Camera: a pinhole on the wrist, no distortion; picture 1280 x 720 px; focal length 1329.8 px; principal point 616.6 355.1 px. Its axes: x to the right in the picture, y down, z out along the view. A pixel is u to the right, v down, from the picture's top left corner.
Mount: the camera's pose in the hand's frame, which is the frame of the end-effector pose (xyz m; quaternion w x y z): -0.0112 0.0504 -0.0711 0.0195 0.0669 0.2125 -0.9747
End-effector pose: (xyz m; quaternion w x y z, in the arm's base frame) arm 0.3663 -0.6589 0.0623 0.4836 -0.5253 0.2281 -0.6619
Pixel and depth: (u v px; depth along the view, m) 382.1 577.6 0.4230
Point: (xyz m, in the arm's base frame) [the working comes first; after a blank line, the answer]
In the camera's frame: -0.0746 0.0708 0.4230

0.5574 -0.5316 0.3235
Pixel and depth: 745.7 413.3 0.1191
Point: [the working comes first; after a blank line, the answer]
In the camera's frame: 0.0116 0.0052 0.1191

0.3936 -0.6180 0.0593
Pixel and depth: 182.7 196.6 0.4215
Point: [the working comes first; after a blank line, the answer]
In the camera's frame: -0.1375 -0.0502 0.4215

0.6554 -0.6153 0.2789
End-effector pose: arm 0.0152 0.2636 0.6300 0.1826 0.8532 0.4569 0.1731
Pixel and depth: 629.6 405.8 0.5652
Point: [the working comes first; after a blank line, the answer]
In the camera's frame: 0.0055 0.0215 0.5652

0.0224 0.2325 0.1488
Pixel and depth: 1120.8 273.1 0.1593
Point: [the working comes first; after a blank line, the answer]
In the camera's frame: 0.0604 -0.0098 0.1593

-0.0064 0.1803 0.5553
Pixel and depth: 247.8 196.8 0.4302
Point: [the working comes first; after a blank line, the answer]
In the camera's frame: -0.1193 -0.0512 0.4302

0.1473 0.2942 0.2892
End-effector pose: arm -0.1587 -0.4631 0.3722 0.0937 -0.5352 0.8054 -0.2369
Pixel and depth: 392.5 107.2 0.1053
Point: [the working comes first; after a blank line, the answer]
In the camera's frame: -0.0177 -0.0196 0.1053

-0.1617 -0.4580 0.3297
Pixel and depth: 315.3 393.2 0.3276
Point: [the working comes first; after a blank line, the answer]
In the camera's frame: -0.0742 0.0094 0.3276

0.0020 -0.5783 0.2193
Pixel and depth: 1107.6 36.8 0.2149
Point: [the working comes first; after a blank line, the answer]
In the camera's frame: 0.0793 -0.0514 0.2149

-0.0617 -0.3900 0.2412
